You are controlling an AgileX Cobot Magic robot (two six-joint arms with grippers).
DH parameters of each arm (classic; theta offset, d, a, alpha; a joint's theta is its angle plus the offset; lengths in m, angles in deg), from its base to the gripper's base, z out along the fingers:
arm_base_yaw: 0 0.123 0 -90
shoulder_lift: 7.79 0 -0.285 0
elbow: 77.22 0 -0.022 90
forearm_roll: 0 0.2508 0 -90
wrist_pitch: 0 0 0.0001 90
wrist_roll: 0 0.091 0 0
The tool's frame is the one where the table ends.
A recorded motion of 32 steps. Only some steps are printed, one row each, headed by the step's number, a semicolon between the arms.
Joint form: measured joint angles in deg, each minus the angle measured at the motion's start. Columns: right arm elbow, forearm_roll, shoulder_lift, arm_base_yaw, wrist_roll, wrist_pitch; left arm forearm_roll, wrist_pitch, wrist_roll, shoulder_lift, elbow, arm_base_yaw.
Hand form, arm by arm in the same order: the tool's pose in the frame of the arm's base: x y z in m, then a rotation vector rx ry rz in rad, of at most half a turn. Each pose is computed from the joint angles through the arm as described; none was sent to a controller.
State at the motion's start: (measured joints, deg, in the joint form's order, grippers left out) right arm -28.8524 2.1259 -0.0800 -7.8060 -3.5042 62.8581; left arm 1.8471 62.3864 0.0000 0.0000 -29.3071 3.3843
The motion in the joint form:
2: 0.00 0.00 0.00 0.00 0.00 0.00; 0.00 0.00 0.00 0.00 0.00 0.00
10: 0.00 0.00 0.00 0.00 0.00 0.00; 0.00 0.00 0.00 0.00 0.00 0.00
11: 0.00 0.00 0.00 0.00 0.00 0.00; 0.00 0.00 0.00 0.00 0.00 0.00
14: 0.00 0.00 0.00 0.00 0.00 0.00; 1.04 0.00 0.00 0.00 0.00 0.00
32: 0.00 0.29 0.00 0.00 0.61 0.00; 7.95 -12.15 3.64 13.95 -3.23 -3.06
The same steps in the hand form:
2: -0.0066 0.0039 0.2754 0.0753 2.0748 -0.0762; -0.0075 0.0022 0.2782 -0.0631 2.0605 0.0752
10: -0.0066 0.0039 0.2754 0.0753 2.0748 -0.0762; -0.0075 0.0022 0.2782 -0.0631 2.0605 0.0752
11: -0.0066 0.0039 0.2754 0.0753 2.0748 -0.0762; -0.0075 0.0022 0.2782 -0.0631 2.0605 0.0752
14: -0.0066 0.0039 0.2754 0.0753 2.0748 -0.0762; -0.0076 0.0036 0.2783 -0.0644 2.0604 0.0970
32: -0.0065 0.0043 0.2754 0.0859 2.0739 -0.0636; 0.0371 0.0121 0.3091 0.0876 2.0315 0.2460

